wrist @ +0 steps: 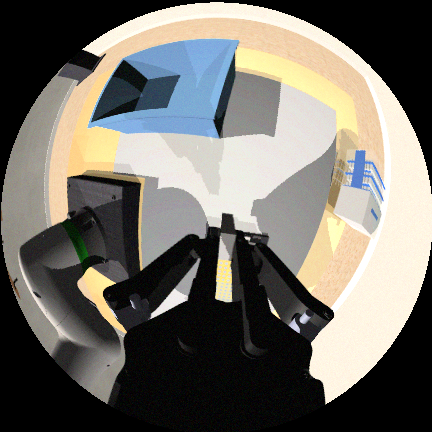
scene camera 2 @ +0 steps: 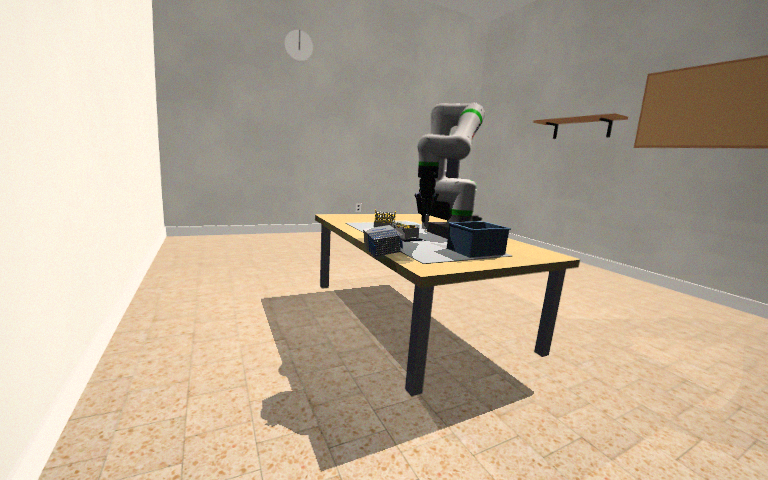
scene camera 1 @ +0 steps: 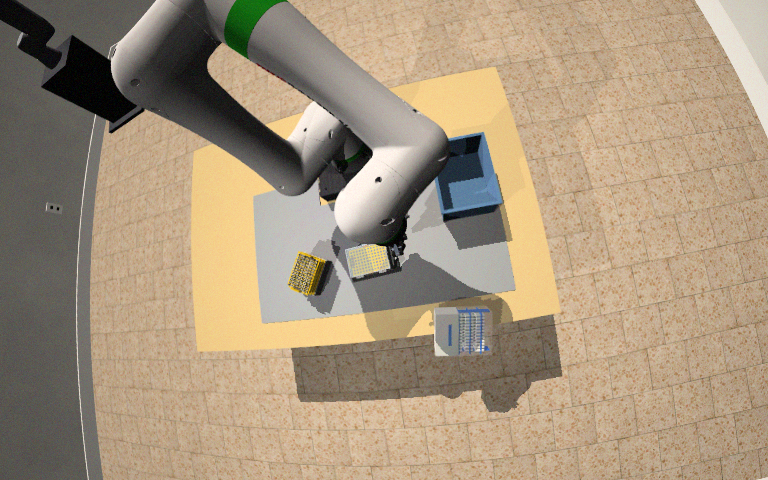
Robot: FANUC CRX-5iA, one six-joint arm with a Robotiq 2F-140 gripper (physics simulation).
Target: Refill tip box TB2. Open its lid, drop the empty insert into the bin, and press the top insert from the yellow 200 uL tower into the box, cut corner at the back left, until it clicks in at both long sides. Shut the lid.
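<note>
Tip box TB2 [scene camera 1: 367,261] [scene camera 2: 408,230] stands mid-mat, and its top shows a yellow grid of tips. My gripper [scene camera 1: 396,251] [scene camera 2: 426,220] [wrist: 225,223] is shut and empty. It points down at the box's right-hand edge, by a grey strip there. In the wrist view a strip of the yellow insert [wrist: 224,280] shows between the finger links. The yellow 200 uL tower [scene camera 1: 306,272] [scene camera 2: 384,218] stands left of the box. The blue bin [scene camera 1: 473,209] [scene camera 2: 477,240] [wrist: 160,125] is at the right rear. I cannot see into its bottom fully.
A blue-and-grey tip tower [scene camera 1: 463,330] [scene camera 2: 382,240] [wrist: 360,193] sits off the grey mat [scene camera 1: 287,229] at the front edge of the table [scene camera 1: 220,238] [scene camera 2: 525,257]. The robot's dark base plate [wrist: 104,209] is behind the mat. The arm hangs over the mat's rear half.
</note>
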